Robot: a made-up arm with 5 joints.
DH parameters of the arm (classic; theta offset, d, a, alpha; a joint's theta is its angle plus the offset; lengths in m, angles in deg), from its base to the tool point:
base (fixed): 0 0.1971 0 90
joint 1: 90 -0.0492 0.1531 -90
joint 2: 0 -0.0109 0.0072 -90
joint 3: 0 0.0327 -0.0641 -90
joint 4: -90 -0.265 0.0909 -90
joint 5: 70.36 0 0.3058 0
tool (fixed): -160.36 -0.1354 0 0
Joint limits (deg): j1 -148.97..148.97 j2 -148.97..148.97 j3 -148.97..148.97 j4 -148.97..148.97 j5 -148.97..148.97
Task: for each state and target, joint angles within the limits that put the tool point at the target. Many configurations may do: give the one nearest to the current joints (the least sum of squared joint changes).
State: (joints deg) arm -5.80 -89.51 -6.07 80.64 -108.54
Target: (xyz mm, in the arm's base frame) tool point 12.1 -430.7 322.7
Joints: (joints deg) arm -13.69 -112.82 38.05 91.15 -64.23
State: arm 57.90 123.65 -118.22 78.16 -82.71
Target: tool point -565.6 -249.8 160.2
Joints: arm 79.18 148.97 -110.23 107.84 -40.69
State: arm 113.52 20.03 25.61 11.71 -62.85
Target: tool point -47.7 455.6 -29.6
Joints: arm 89.87 9.13 36.70 2.92 -89.98
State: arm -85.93 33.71 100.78 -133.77 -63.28
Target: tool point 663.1 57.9 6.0
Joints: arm -108.23 42.33 113.92 -142.13 -54.93
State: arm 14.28 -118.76 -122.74 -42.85 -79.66
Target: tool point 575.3 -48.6 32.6
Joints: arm -33.66 -123.14 -127.48 -64.93 -65.03
